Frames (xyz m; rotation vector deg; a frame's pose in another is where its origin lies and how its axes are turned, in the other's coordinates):
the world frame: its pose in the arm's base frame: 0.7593 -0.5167 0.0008 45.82 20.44 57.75
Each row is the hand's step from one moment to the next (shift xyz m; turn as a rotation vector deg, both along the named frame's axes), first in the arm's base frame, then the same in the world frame.
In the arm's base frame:
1: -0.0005 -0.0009 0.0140 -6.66 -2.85 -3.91
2: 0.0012 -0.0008 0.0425 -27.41 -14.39 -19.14
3: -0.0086 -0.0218 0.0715 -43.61 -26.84 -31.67
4: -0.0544 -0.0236 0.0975 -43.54 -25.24 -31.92
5: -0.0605 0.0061 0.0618 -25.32 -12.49 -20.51
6: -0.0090 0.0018 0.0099 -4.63 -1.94 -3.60
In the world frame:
1: 0.0002 0.0104 0.0095 -6.17 0.37 -5.44
2: 0.0036 0.0304 0.0296 -27.93 -1.50 -23.29
3: -0.0168 0.0517 0.0520 -47.92 -4.41 -36.19
4: -0.0394 0.0983 0.0425 -46.53 -4.18 -37.00
5: -0.0202 0.0843 0.0021 -25.35 -3.24 -23.76
6: -0.0022 0.0133 0.0004 -4.33 -0.38 -4.39

